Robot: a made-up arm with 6 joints.
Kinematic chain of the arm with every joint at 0, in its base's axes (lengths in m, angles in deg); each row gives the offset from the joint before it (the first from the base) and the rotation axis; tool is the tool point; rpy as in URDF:
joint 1: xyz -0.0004 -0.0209 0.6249 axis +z
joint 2: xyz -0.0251 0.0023 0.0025 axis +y
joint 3: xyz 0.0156 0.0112 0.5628 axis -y
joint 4: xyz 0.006 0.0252 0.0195 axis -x
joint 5: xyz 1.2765 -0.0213 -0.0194 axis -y
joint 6: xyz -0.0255 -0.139 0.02 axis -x
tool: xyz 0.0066 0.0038 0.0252 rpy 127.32 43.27 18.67
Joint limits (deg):
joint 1: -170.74..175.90
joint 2: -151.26..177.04
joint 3: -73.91..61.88
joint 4: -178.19..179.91
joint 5: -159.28..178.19
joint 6: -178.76..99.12
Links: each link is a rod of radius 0.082 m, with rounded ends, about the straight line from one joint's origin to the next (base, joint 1, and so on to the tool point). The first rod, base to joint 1, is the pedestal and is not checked.
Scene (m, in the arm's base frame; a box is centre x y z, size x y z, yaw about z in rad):
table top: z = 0
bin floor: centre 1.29 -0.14 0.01 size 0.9 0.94 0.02 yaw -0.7
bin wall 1: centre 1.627 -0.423 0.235 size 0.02 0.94 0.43 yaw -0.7
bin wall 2: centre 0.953 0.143 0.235 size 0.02 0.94 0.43 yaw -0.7
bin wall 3: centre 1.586 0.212 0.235 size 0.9 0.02 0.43 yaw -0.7
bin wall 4: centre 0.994 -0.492 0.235 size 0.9 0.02 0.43 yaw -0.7
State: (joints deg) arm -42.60 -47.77 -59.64 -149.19 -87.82 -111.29
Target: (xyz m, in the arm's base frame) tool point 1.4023 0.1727 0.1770
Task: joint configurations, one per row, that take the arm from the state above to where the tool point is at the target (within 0.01 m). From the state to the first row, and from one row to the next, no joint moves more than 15 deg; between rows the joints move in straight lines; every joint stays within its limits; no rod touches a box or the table.
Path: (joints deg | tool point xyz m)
1: -36.64 -34.31 -49.87 -150.88 -88.75 -110.17 | 0.8424 -0.3977 0.6852
2: -30.68 -20.85 -40.10 -152.56 -89.68 -109.04 | 0.9572 -0.3525 0.6692
3: -24.72 -7.39 -30.33 -154.25 -90.61 -107.92 | 1.0761 -0.2897 0.6257
4: -18.75 6.07 -20.56 -155.93 -91.54 -106.79 | 1.1903 -0.2049 0.5536
5: -12.79 19.52 -10.79 -157.62 -92.47 -105.67 | 1.2895 -0.0976 0.4533
6: -6.83 32.98 -1.02 -159.30 -93.40 -104.54 | 1.3633 0.0302 0.3265
7: -0.87 46.44 8.75 -160.99 -94.33 -103.42 | 1.4023 0.1727 0.1771

